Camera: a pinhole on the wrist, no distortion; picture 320 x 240 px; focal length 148.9 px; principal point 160.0 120.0 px. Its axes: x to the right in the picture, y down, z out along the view. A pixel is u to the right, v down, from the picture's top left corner.
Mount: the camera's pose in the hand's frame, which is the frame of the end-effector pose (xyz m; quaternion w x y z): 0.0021 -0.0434 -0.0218 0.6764 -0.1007 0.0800 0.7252
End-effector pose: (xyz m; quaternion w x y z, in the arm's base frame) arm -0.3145 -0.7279 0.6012 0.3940 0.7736 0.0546 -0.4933
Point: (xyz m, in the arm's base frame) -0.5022 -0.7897 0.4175
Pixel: 35 70
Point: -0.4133 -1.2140 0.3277
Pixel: 169 17
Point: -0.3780 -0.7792 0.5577
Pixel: 152 93
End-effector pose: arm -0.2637 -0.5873 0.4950 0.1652 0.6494 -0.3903 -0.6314
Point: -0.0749 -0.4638 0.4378
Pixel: behind the camera
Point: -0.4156 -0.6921 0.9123
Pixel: outside the picture
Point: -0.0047 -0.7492 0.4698
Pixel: behind the camera
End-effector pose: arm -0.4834 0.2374 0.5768 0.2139 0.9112 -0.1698 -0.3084
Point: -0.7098 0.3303 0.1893
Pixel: 41 132
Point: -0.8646 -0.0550 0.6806
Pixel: 295 189
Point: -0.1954 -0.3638 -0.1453
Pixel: outside the picture
